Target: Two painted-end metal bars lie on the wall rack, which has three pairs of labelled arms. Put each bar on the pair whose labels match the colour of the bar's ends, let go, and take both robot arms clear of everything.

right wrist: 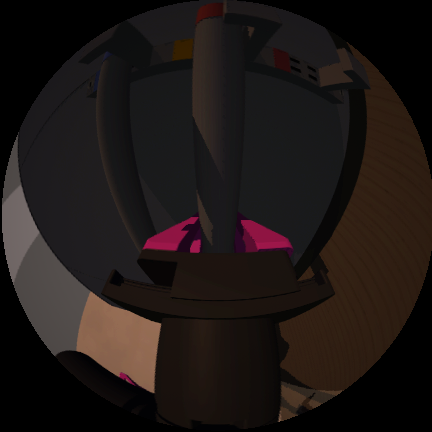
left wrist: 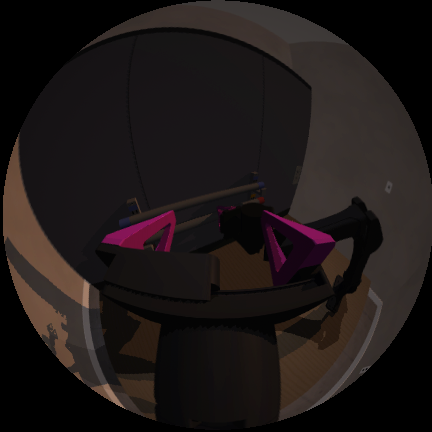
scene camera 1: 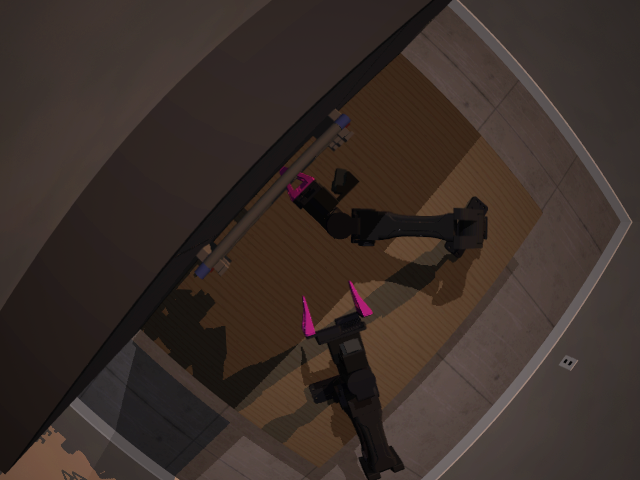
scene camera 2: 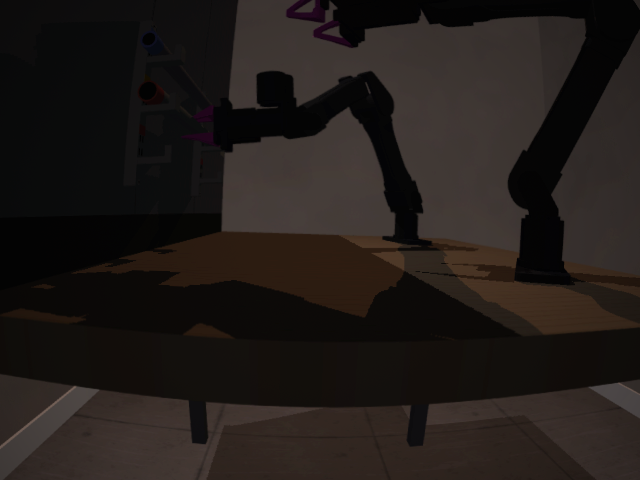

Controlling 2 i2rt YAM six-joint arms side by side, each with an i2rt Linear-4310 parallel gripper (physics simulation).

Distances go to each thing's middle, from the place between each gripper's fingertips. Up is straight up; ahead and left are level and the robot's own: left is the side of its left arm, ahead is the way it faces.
I see my right gripper 7 cm below the blue-ended bar (scene camera 1: 282,182), 6 cm to the right of it and 2 cm past it.
The blue-ended bar is 20 cm ahead of my left hand, 8 cm to the right of it and 10 cm below it.
